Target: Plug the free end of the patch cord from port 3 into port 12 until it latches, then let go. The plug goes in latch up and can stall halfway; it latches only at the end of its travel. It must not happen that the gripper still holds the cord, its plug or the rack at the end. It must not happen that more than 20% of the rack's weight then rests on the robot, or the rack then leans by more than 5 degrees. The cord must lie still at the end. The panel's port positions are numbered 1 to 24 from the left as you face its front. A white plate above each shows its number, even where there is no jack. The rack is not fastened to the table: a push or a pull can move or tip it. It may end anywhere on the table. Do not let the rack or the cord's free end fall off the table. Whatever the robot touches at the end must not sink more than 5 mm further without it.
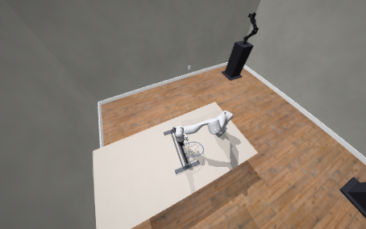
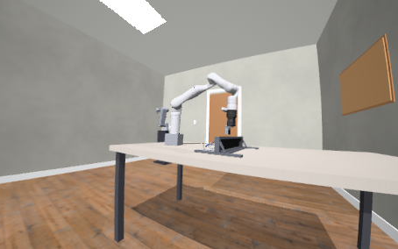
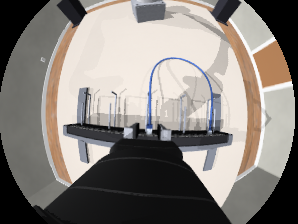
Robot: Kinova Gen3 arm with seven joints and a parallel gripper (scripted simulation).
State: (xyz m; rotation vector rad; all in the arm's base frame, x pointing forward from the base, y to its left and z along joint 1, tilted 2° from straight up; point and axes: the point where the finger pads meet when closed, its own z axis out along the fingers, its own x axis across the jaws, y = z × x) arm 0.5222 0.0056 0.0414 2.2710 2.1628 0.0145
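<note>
Right now the plug is 20 mm ahead of my hand and 50 mm below it.
</note>
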